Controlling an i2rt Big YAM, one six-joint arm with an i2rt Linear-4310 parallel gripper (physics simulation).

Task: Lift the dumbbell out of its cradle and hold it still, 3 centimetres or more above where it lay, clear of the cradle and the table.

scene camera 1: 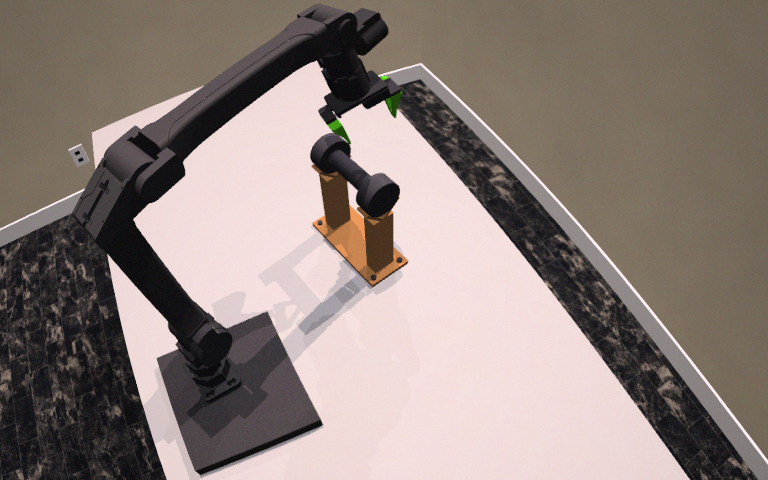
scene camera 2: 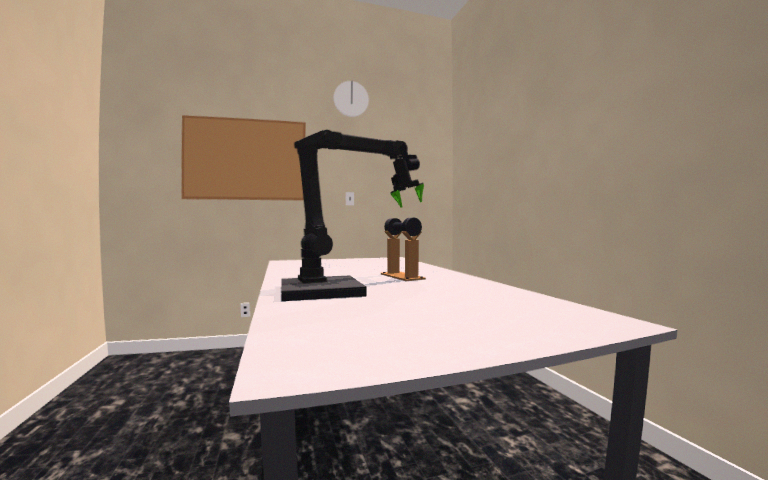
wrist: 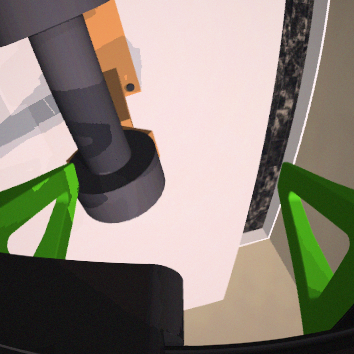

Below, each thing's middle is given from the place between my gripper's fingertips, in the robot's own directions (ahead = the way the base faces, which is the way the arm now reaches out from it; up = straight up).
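An orange-brown cradle (scene camera 1: pixel 367 244) sits 220 mm below my hand, 40 mm behind it and 10 mm to the left of it. The dark grey dumbbell (scene camera 1: pixel 377 194) is 10 mm to the left of my hand and 40 mm behind it as well, at 100 mm below it. Going by their middles, the dumbbell is the nearest to my hand of the things named here.
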